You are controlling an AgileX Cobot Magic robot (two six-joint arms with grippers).
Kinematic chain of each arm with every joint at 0, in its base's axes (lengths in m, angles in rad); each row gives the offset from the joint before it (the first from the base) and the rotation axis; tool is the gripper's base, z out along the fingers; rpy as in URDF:
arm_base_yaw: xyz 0 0 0.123 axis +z
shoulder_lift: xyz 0 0 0 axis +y
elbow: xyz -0.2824 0 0.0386 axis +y
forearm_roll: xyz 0.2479 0 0.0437 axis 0.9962 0 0.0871
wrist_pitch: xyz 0 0 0 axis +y
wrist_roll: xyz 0.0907 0 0.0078 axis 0.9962 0 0.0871
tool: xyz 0 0 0 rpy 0 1.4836 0
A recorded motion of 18 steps. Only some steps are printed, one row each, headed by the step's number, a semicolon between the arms.
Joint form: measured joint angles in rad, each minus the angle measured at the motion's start. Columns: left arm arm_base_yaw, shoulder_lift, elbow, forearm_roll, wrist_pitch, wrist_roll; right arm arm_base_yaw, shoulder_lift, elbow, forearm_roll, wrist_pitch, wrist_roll.
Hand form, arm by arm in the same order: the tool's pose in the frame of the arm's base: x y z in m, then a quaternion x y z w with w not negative. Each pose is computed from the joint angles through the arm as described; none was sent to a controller.
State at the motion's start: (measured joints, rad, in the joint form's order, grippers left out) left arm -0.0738 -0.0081 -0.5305 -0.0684 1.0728 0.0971; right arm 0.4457 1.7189 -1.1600 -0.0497 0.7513 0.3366
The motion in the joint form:
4: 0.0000 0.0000 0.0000 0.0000 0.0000 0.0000; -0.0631 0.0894 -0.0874 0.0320 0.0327 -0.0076
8: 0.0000 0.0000 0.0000 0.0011 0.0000 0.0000; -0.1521 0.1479 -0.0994 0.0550 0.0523 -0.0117
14: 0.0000 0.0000 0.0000 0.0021 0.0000 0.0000; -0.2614 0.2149 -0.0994 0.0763 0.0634 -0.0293
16: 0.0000 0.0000 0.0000 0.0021 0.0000 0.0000; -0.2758 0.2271 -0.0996 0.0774 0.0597 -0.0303
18: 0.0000 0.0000 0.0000 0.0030 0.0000 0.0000; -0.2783 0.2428 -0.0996 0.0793 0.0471 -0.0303
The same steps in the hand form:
4: -0.0108 -0.0047 0.2847 0.07436 0.84248 -0.02792 0.53284; 0.3391 0.1352 0.2069 -0.03168 0.98724 0.04761 0.14863
8: -0.0108 -0.0046 0.2847 0.07432 0.84250 -0.02737 0.53285; 0.3540 0.1074 0.1880 0.01712 0.99223 0.03951 0.11669
14: -0.0107 -0.0045 0.2847 0.07429 0.84251 -0.02687 0.53285; 0.3658 0.0700 0.1629 0.06950 0.99396 0.03062 0.07927
16: -0.0107 -0.0045 0.2847 0.07429 0.84251 -0.02687 0.53285; 0.3676 0.0649 0.1584 0.07660 0.99377 0.02939 0.07540
18: -0.0107 -0.0045 0.2847 0.07427 0.84253 -0.02642 0.53285; 0.3694 0.0644 0.1527 0.07861 0.99373 0.02952 0.07379

